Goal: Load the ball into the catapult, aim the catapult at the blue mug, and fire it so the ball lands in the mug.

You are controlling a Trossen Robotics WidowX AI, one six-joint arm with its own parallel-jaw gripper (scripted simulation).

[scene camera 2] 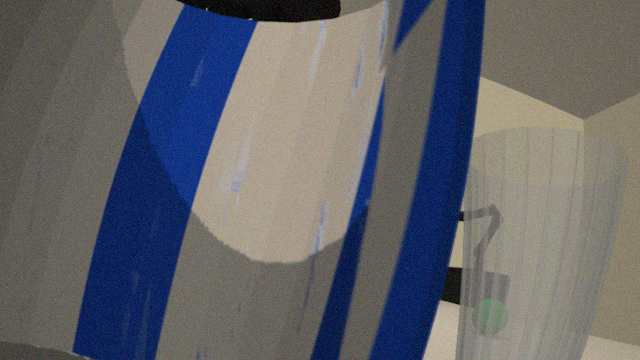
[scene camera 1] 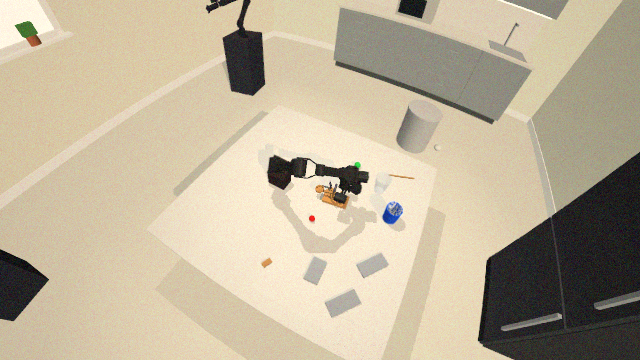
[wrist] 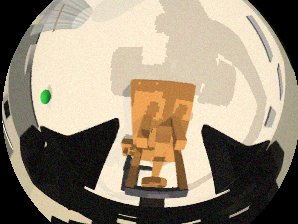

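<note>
My gripper is open and it holds nothing. I can see a clear glass too.
</note>
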